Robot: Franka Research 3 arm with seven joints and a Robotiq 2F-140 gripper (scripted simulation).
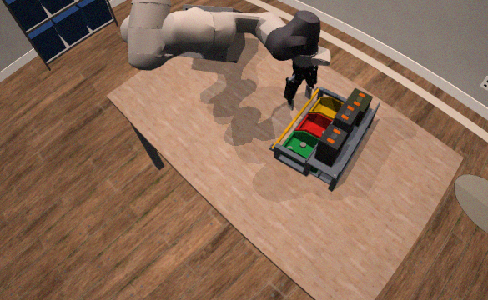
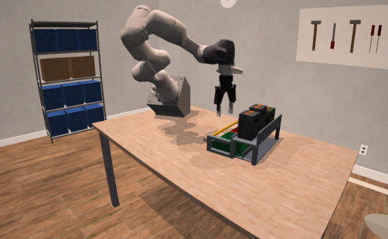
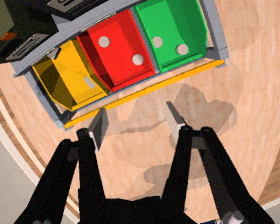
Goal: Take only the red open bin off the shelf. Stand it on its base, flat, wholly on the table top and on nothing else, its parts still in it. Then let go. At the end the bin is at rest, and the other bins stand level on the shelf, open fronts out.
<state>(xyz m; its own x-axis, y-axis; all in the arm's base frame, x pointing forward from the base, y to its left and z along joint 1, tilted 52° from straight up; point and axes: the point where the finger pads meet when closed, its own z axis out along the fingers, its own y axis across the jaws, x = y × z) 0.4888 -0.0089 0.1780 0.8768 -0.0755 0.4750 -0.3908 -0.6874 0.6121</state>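
Now: the yellow bar 11 cm below my hand. Round my hand: red open bin 11 cm ahead, 1 cm to the right, 13 cm below; yellow bin 12 cm ahead, 10 cm to the left, 13 cm below; green bin 9 cm ahead, 12 cm to the right, 13 cm below.
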